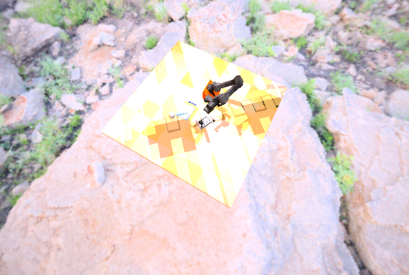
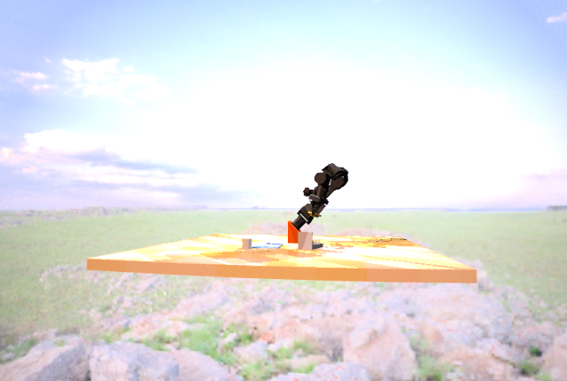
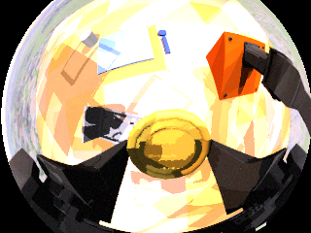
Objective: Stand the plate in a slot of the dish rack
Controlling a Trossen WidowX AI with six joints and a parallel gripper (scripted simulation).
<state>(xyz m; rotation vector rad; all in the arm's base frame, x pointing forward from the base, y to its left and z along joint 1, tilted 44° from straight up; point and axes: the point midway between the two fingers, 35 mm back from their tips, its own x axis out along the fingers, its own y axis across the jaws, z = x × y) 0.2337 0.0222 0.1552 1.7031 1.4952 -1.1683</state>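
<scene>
Now: gripper tip 90 mm short of the dish rack, 10 mm to the left of it and 120 mm above it. Also, from my gripper tip: yellow plate 10 mm above; then pale cup 160 mm ahead, 310 mm to the right, 120 mm below; then light blue mat 60 mm ahead, 230 mm to the right, 140 mm below.
</scene>
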